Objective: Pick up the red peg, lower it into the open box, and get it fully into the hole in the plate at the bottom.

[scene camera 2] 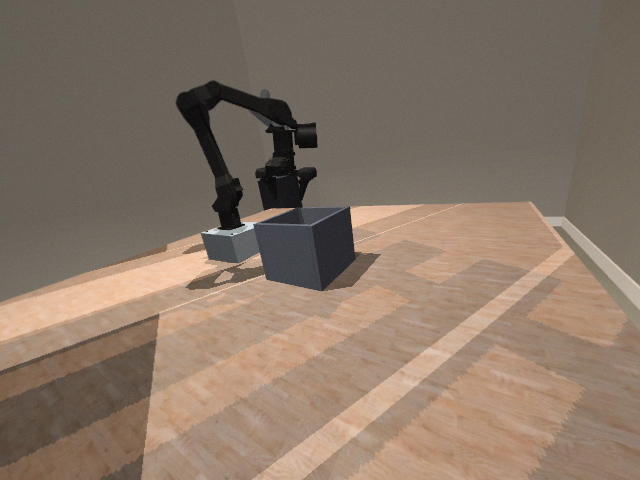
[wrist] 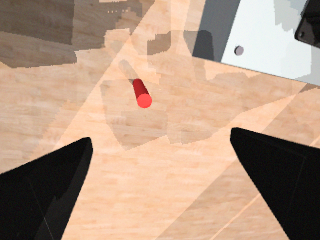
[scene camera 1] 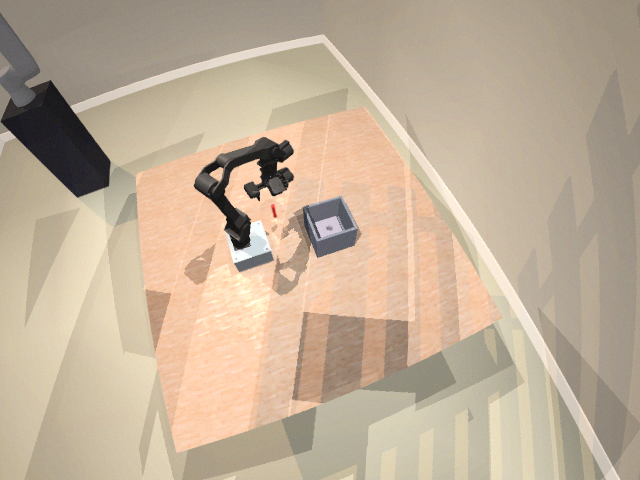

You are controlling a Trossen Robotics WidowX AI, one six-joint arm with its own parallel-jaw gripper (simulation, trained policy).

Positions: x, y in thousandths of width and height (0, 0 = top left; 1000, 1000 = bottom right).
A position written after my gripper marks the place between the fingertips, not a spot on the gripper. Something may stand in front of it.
I see my gripper (scene camera 2: 451, 418) and a grey box (scene camera 2: 484, 516).
The grey box shows as well in scene camera 1 (scene camera 1: 526, 430). My gripper also shows in the wrist view (wrist: 508, 581) and in scene camera 1 (scene camera 1: 421, 409). The wrist view misses the grey box: it is out of frame.
